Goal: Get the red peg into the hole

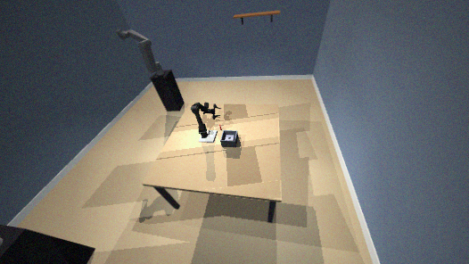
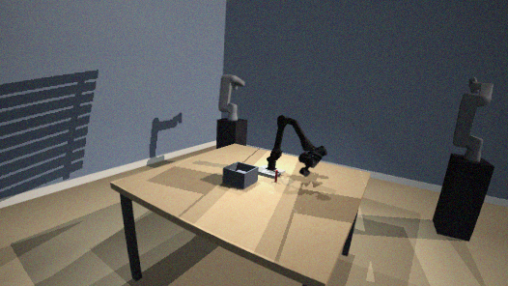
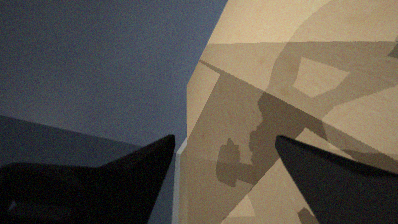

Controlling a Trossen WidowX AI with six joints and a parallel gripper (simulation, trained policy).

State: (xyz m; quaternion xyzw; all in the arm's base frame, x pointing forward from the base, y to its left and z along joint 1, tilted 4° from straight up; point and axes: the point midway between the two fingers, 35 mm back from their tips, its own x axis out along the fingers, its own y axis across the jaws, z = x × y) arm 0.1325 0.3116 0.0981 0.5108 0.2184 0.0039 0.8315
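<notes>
The red peg lies 20 mm ahead of my gripper tip, 210 mm to the right of it and 70 mm below it. From my gripper tip the other things lie so: dark box 150 mm ahead, 390 mm to the right, 80 mm below.
</notes>
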